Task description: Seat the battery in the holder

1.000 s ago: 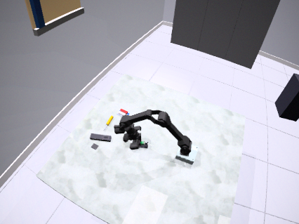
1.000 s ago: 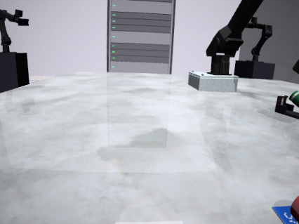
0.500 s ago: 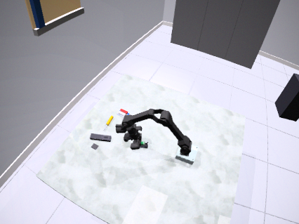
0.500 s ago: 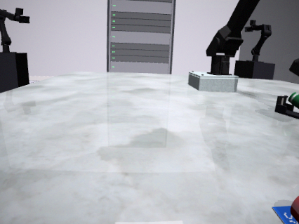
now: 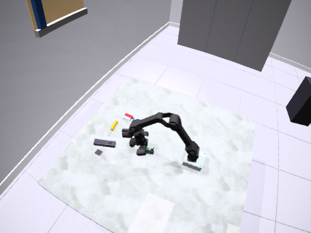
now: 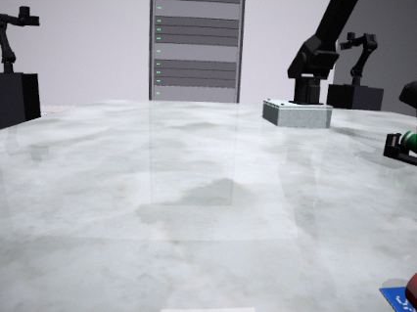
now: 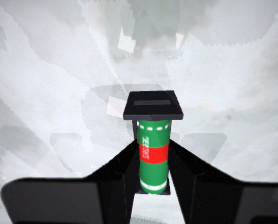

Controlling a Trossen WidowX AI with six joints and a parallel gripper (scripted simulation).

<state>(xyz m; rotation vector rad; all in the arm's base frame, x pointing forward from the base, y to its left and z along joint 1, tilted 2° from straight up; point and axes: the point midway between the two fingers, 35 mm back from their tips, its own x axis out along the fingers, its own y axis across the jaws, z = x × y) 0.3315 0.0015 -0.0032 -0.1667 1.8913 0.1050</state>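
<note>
My gripper tip is now 10 mm below the battery. Also, from my gripper tip: yellow screwdriver: 300 mm ahead, 110 mm to the right, 10 mm below; then dark battery door: 320 mm ahead, 120 mm to the left, 20 mm below; then black remote control: 300 mm ahead, 30 mm to the left.
</note>
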